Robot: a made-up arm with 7 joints.
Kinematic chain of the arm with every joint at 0, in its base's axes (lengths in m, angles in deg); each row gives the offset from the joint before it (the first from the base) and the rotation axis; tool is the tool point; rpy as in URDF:
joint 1: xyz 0 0 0.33 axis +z
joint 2: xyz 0 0 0 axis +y
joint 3: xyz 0 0 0.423 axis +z
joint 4: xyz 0.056 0 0 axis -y
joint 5: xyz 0.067 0 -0.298 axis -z
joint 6: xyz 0 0 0 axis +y
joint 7: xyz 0.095 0 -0.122 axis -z
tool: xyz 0 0 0 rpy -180 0 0
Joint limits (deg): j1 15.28..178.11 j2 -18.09..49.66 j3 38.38..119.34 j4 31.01..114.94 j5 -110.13..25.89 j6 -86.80..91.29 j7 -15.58..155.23
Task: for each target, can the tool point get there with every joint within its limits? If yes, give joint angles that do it. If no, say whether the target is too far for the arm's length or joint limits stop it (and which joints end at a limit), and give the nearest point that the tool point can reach.
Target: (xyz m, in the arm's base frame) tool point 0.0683 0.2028 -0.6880
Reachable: no: too far | nearest point 0.1006 0.2986 0.1478 | short by 0.842 m
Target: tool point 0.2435 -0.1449 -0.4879
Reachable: no: joint limits stop it (at a limit: joint 1, joint 2, joint 3, joint 4) | nearest point 0.2370 0.1689 0.1621 | short by 0.722 m
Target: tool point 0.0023 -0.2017 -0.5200
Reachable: no: joint limits stop it (at a limit: joint 1, joint 2, joint 3, joint 4) | nearest point -0.2423 -0.1642 0.1561 | short by 0.720 m
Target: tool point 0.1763 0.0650 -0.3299
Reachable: no: joint limits stop it (at a limit: joint 1, joint 2, joint 3, joint 4) | nearest point 0.2216 0.1959 0.1527 | short by 0.502 m
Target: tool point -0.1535 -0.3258 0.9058
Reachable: yes | joints 122.73 -4.79 88.65 104.08 -76.84 -59.14 124.01
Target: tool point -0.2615 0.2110 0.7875
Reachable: yes | joints 44.97 24.84 104.63 59.38 -59.52 -54.88 44.48
